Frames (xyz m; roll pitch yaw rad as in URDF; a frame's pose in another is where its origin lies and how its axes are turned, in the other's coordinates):
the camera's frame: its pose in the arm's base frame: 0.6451 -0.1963 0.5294 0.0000 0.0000 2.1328
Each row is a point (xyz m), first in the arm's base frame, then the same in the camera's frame.
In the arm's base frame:
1: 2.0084 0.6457 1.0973
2: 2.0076 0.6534 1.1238
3: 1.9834 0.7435 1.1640
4: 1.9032 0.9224 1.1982
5: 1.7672 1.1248 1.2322
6: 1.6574 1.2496 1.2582
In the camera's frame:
1: -0.0140 -1.6023 0.5679
2: -0.0070 -1.6057 0.5944
3: 0.0821 -1.6333 0.6346
4: 0.2762 -1.6607 0.6688
5: 0.5200 -1.6535 0.7028
6: 0.6841 -1.6271 0.7288

